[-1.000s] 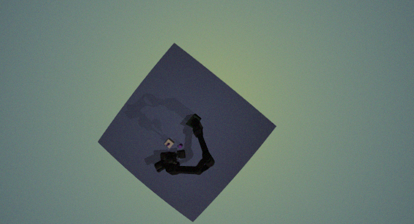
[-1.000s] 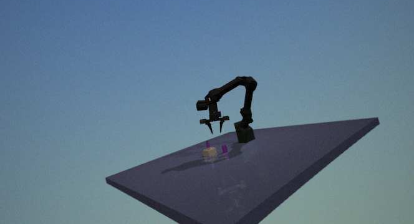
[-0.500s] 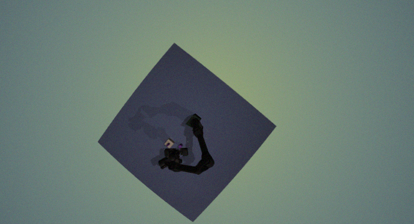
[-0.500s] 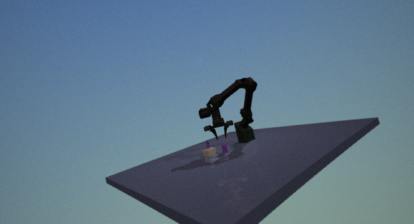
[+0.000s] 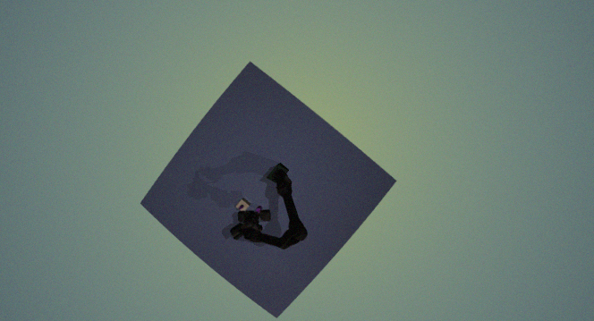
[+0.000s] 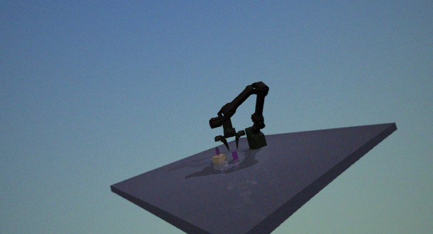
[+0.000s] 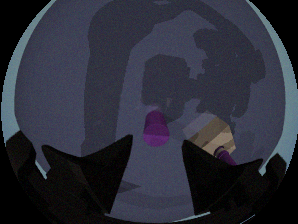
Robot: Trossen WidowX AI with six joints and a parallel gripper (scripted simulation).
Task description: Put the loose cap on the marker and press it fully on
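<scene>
Right now my gripper tip is 40 mm above the purple cap. From my gripper tip the other things lie so: cream holder block (100 mm to the right, 40 mm below, 40 mm ahead).
</scene>
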